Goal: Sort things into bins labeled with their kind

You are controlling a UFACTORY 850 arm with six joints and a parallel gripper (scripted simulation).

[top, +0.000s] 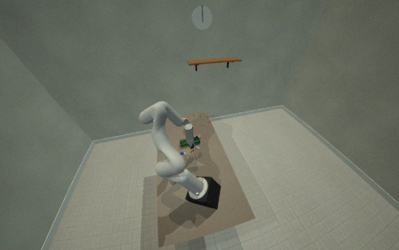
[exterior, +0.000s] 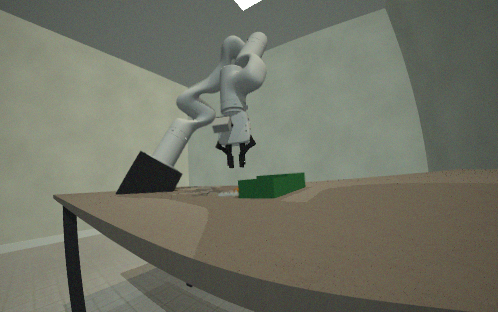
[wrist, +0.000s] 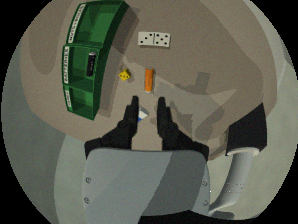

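The orange battery is 9 cm below my hand. The rest, counted from my hand: blue thing: 10 cm to the left, 9 cm below, 2 cm behind; white domino: 9 cm below, 8 cm to the right, 3 cm ahead; yellow die: 9 cm below, 5 cm ahead, 1 cm to the left.
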